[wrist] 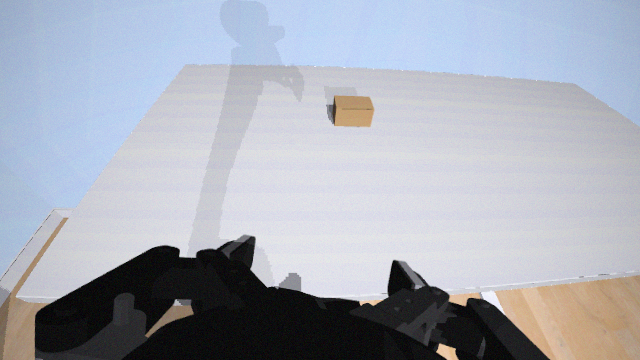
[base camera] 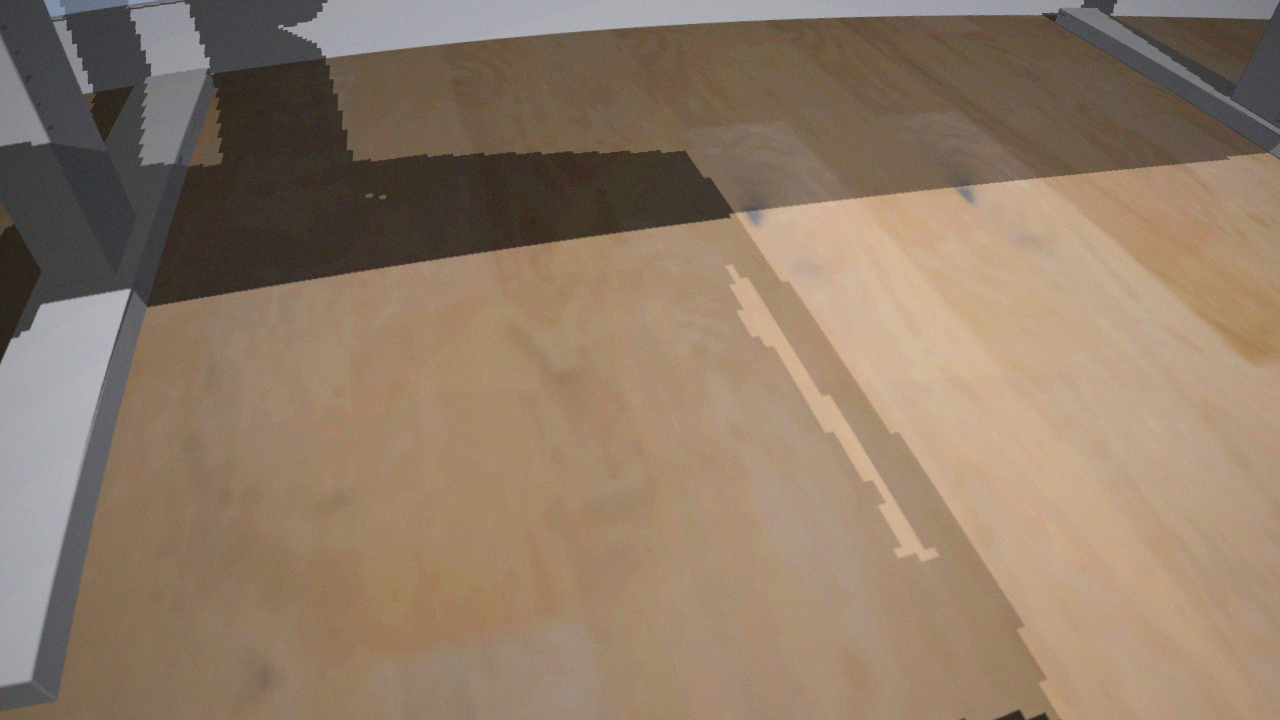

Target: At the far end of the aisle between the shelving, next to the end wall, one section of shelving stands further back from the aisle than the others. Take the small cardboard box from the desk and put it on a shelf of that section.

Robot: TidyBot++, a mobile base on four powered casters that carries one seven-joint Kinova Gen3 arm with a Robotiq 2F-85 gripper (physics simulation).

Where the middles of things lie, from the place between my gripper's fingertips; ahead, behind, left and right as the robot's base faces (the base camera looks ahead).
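Labels:
The small cardboard box point(wrist: 354, 111) is one I can see, and it's 48 cm ahead of my hand, 1 cm to the right of it and 18 cm below it.

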